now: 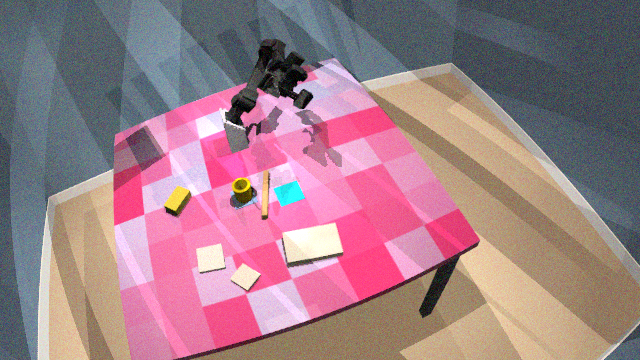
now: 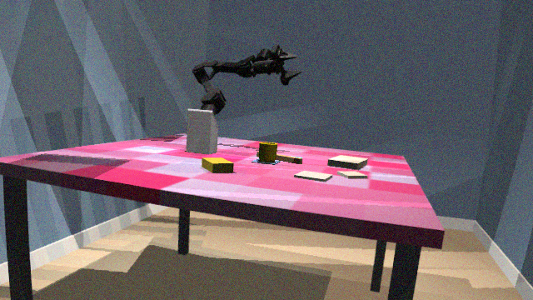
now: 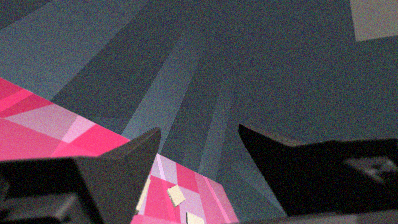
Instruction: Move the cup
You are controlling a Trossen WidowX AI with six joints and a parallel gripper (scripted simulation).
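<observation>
My gripper tip is 37 cm above the dark yellow cup, 22 cm to the left of it and 3 cm past it. Round my gripper tip: wooden bar (40 cm below, 14 cm to the right, 1 cm behind); then flat tan block (39 cm below, 25 cm ahead, 2 cm to the right); then teal pad (41 cm below, 5 cm to the right, 1 cm ahead).
</observation>
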